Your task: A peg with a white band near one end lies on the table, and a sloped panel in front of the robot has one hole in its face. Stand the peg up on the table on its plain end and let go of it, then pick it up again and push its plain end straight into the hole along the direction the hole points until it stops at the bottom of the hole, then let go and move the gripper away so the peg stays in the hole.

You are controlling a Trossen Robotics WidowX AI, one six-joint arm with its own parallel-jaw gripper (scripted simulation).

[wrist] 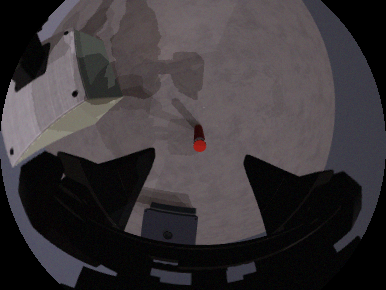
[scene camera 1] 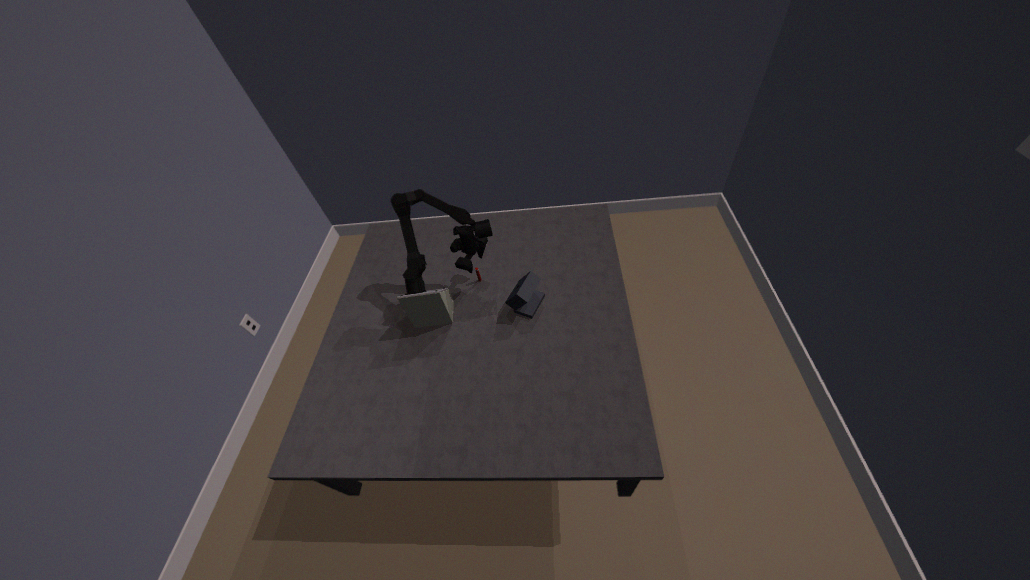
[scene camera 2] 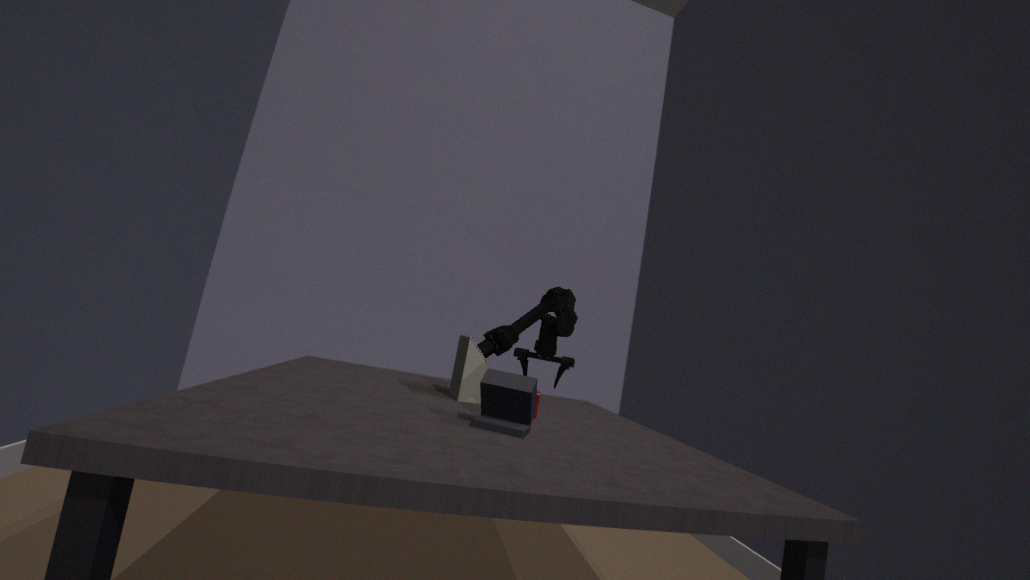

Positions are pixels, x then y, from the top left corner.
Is the gripper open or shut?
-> Open.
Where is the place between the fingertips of the gripper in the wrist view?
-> At 201, 156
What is the gripper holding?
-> Nothing.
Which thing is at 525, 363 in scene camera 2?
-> The gripper.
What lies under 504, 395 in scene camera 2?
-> A dark sloped panel.
